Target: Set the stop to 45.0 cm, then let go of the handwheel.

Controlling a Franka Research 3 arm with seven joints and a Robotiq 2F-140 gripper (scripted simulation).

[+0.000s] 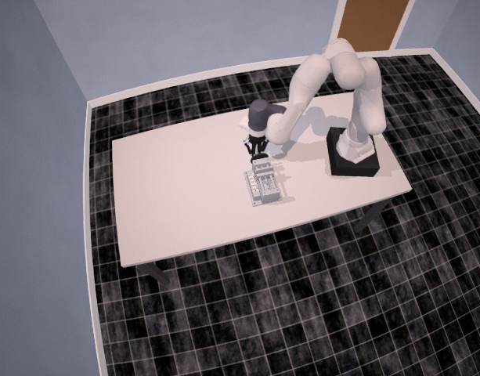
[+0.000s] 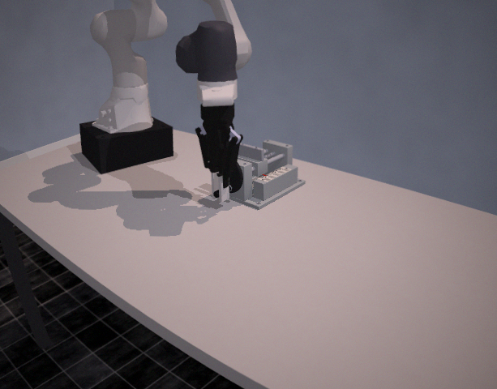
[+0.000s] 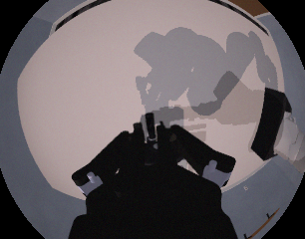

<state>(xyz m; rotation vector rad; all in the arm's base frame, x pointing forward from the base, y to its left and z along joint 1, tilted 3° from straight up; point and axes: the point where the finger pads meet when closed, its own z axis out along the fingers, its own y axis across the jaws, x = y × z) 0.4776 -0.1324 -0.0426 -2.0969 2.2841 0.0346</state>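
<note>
Now: hand 20 mm to the right of the black handwheel and 10 mm above it. Round my hand: grey stop fixture (120 mm to the left, 30 mm above, 10 mm ahead).
</note>
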